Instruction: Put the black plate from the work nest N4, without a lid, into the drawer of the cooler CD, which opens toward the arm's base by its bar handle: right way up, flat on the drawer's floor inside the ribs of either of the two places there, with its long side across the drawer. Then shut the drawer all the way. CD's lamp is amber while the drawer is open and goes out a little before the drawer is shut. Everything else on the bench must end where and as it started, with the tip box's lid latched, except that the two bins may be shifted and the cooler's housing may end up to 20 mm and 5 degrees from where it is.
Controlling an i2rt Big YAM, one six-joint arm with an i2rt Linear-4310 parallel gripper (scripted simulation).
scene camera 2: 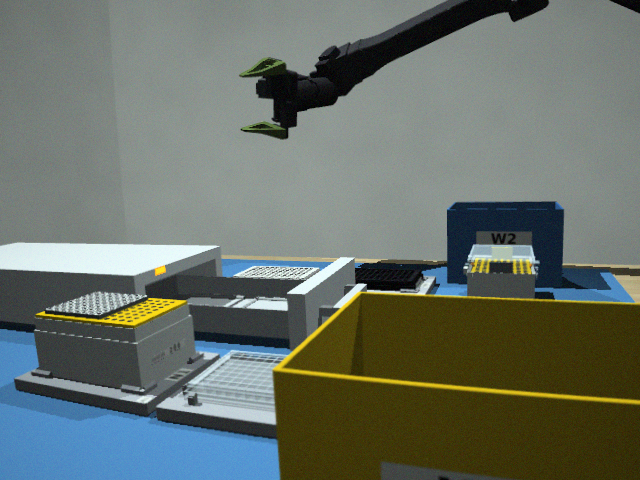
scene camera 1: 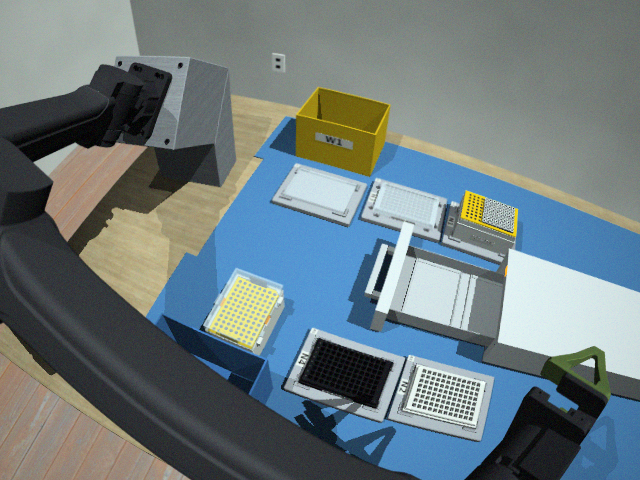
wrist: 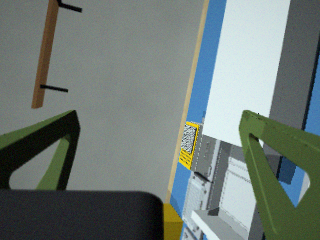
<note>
In view: my gripper (scene camera 1: 582, 382), a black plate (scene camera 1: 319, 357) and a cooler CD (scene camera 1: 546, 310).
The black plate also shows in scene camera 2 (scene camera 2: 376, 279). The cooler CD also shows in the wrist view (wrist: 260, 66). My gripper also shows in scene camera 2 (scene camera 2: 241, 103) and in the wrist view (wrist: 159, 119). The wrist view does not show the black plate: it is out of frame.
</note>
